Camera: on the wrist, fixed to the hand. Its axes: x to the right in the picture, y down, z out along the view.
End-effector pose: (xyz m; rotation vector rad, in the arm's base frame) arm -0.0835 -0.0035 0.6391 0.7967 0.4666 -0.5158
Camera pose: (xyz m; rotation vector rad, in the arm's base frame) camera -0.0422 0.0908 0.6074 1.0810 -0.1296 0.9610
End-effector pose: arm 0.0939 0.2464 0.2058 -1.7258 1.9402 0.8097
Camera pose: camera 0.0339 0.1751 0.2599 -0.1063 -2.8969 -0.8067
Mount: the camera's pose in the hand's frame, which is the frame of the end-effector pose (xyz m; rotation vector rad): 0.0262 0.0628 -0.0835 0.1315 0.1574 1.5428
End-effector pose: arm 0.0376 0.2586 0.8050 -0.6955 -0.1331 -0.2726
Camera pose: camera 0.0835 0.2453 0.7085 -0.4809 0.5362 1.1487
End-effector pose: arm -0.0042 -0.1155 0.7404 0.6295 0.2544 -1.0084
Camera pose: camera 0.0698 -0.0604 0.6848 0.7815 -0.1880 0.5148
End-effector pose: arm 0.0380 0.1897 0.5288 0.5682 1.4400 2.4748
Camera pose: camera -0.0217 0.1031 0.5520 -1.0061 -0.6438 -1.5646
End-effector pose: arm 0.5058 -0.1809 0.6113 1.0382 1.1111 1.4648
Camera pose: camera 0.4084 -0.1720 0.6563 -1.7746 -0.2886 -2.2583
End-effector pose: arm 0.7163 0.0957 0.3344 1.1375 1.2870 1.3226
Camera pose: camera 0.6290 0.1099 0.3958 -2.0166 -0.3421 -2.0947
